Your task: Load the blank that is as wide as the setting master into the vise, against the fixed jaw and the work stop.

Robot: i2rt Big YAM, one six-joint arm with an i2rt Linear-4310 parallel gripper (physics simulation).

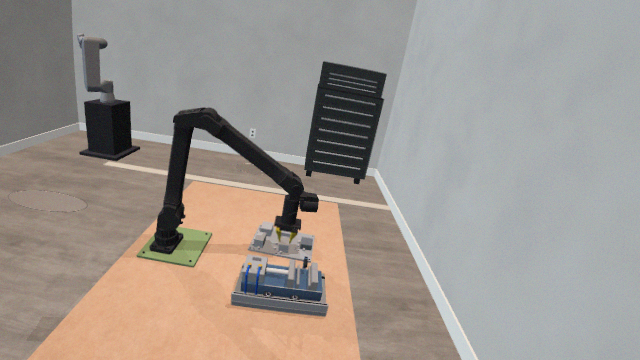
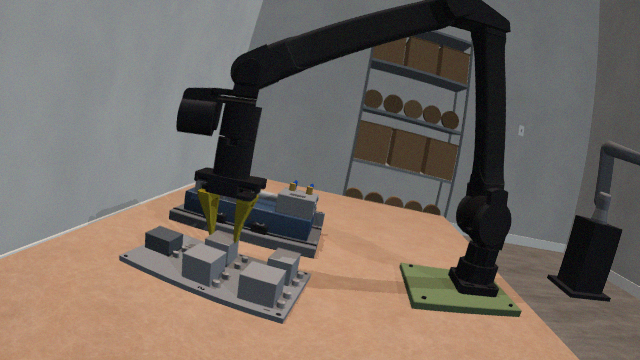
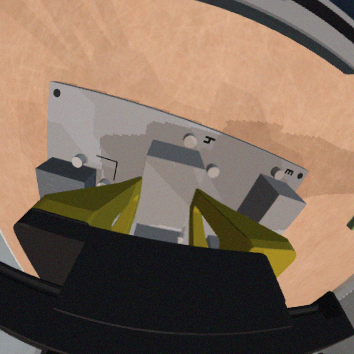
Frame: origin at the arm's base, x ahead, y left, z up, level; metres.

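Seen in the pictures: gripper, fingertip midpoint: [image 1: 284, 242] [image 2: 223, 239] [image 3: 167, 189]; arm's base, origin of the base link: [image 1: 167, 243] [image 2: 471, 285].
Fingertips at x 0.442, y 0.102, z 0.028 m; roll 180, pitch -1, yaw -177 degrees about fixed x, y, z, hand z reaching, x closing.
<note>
Pixels of each thing's middle, then the offset from my fingertips to it. "spot": a spot on its surface instead.
- back middle grey blank, body centre: [image 3: 166, 185] [image 2: 221, 248] [image 1: 284, 244] dx +0.000, dy +0.005, dz -0.014 m
- darker block, body centre: [image 3: 67, 192] [image 2: 164, 240] [image 1: 306, 243] dx +0.090, dy +0.044, dz -0.019 m
- blue vise, body centre: [image 2: 249, 205] [image 1: 282, 279] dx +0.020, dy -0.230, dz +0.010 m
- grey base, surface spot: [image 1: 280, 301] spot: dx +0.025, dy -0.325, dz +0.006 m
- dark upright post, surface spot: [image 1: 305, 261] spot: dx +0.086, dy -0.173, dz +0.056 m
My gripper [image 1: 286, 242] [image 2: 224, 238] [image 3: 167, 189] is shut on the back middle grey blank [image 1: 286, 248] [image 2: 222, 248] [image 3: 172, 167], near the "4" mark. The blank is upright and low at the grey plate [image 1: 303, 257] [image 2: 165, 272] [image 3: 75, 115]; its underside is hidden. A darker block [image 2: 162, 241] [image 3: 65, 175], apparently the setting master, sits at one end of the plate. Other blanks are the front middle one [image 2: 202, 265], the front right one [image 2: 260, 285] and the back right one [image 2: 284, 262] [image 3: 280, 202]. The blue vise [image 1: 310, 291] [image 2: 280, 222] shows a gap between its jaws.
The vise stands beside the plate on a grey base [image 1: 280, 301]. A dark upright post [image 1: 305, 261] stands by the jaws, and blue hoses [image 1: 246, 280] run down its end block. Pins stand among the blanks. The arm's green base plate [image 1: 192, 250] [image 2: 430, 300] is on the same table.
</note>
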